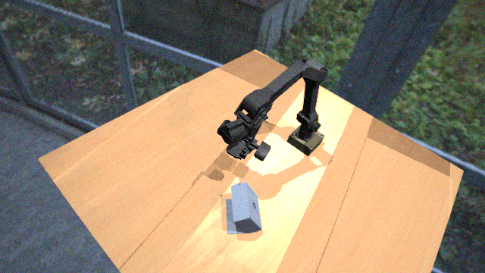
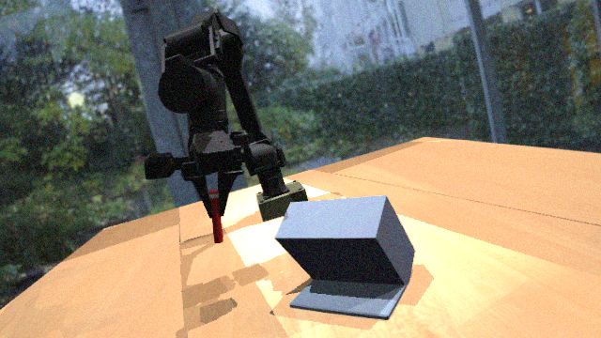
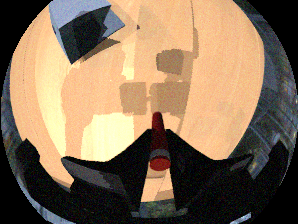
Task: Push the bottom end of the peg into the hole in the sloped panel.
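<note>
Now: the grey sloped panel block 150 mm to the left of my gripper tip, 130 mm ahead of it and 50 mm below it. The rest, counted from my gripper tip: red peg (20 mm above).
</note>
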